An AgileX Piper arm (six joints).
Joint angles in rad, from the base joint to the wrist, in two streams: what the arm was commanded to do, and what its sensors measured. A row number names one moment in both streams.
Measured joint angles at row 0:
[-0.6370, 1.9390, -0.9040, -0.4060, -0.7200, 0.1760]
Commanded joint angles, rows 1 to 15:
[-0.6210, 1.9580, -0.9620, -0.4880, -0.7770, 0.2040]
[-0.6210, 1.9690, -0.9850, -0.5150, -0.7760, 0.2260]
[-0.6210, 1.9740, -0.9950, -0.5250, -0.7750, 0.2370]
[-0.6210, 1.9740, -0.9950, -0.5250, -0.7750, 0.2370]
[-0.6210, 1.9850, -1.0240, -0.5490, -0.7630, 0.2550]
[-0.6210, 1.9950, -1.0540, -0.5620, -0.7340, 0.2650]
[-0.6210, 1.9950, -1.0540, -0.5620, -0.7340, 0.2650]
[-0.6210, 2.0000, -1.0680, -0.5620, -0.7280, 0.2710]
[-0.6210, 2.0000, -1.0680, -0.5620, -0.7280, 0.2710]
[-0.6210, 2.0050, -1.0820, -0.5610, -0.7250, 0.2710]
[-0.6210, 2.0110, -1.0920, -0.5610, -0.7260, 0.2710]
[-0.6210, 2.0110, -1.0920, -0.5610, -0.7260, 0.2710]
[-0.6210, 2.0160, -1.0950, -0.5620, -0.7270, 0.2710]
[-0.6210, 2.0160, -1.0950, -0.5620, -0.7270, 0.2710]
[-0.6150, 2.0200, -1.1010, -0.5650, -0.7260, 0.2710]
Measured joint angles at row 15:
[-0.6590, 2.0140, -1.0480, -0.4950, -0.5630, 0.2710]
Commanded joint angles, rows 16 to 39:
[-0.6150, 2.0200, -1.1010, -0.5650, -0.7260, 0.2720]
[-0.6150, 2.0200, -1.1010, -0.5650, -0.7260, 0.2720]
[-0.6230, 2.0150, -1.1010, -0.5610, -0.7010, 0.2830]
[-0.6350, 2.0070, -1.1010, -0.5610, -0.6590, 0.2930]
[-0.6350, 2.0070, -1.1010, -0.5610, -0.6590, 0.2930]
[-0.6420, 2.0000, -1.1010, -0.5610, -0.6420, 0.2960]
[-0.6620, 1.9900, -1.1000, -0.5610, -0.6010, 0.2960]
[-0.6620, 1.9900, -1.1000, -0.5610, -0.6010, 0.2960]
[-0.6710, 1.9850, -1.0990, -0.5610, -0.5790, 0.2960]
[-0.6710, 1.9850, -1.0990, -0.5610, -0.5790, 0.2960]
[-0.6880, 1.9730, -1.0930, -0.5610, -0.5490, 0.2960]
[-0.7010, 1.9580, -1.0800, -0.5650, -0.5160, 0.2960]
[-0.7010, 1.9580, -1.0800, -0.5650, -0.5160, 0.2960]
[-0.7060, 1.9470, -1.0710, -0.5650, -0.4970, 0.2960]
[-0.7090, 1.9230, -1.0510, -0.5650, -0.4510, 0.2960]
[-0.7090, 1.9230, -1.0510, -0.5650, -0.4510, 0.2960]
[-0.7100, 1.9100, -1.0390, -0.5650, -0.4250, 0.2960]
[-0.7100, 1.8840, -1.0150, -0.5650, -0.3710, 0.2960]
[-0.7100, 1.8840, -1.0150, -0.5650, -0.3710, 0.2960]
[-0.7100, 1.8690, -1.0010, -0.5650, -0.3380, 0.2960]
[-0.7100, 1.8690, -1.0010, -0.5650, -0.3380, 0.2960]
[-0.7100, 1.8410, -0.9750, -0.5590, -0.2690, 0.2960]
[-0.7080, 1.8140, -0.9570, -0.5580, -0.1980, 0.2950]
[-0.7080, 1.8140, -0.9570, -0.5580, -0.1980, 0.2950]
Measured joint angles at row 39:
[-0.7060, 1.8580, -0.9780, -0.5550, -0.2900, 0.2930]
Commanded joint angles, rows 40 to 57:
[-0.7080, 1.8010, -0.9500, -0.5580, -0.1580, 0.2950]
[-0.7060, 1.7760, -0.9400, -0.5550, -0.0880, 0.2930]
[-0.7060, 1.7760, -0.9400, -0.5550, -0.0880, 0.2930]
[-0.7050, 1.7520, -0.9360, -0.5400, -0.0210, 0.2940]
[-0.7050, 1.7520, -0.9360, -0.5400, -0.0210, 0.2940]
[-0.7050, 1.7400, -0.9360, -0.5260, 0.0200, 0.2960]
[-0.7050, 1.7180, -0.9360, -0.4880, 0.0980, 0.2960]
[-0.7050, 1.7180, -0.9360, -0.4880, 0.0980, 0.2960]
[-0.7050, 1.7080, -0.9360, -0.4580, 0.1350, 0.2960]
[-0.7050, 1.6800, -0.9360, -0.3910, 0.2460, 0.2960]
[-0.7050, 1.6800, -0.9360, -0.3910, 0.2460, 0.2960]
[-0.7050, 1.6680, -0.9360, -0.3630, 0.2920, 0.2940]
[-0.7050, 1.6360, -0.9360, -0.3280, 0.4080, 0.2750]
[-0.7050, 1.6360, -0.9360, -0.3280, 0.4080, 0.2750]
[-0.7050, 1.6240, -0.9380, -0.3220, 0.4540, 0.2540]
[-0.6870, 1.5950, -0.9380, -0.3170, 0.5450, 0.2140]
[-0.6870, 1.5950, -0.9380, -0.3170, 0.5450, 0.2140]
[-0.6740, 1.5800, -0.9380, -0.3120, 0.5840, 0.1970]
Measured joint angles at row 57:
[-0.6960, 1.6220, -0.9380, -0.3340, 0.4630, 0.2520]
